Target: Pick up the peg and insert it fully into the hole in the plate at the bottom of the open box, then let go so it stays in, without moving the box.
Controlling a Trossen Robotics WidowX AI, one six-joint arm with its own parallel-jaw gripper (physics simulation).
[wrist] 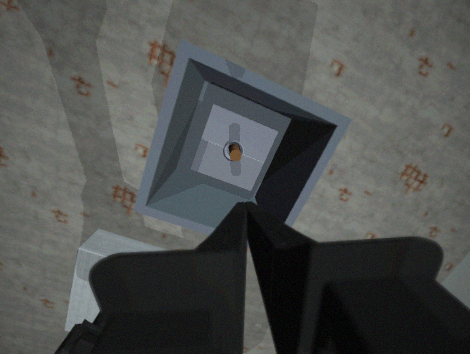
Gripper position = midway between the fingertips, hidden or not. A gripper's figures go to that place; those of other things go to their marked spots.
My gripper (244,209): 0.11 m from the lens. A blue-grey box (308,134) is 0.25 m from the lens. A pale plate (223,128): 0.26 m from the lens.
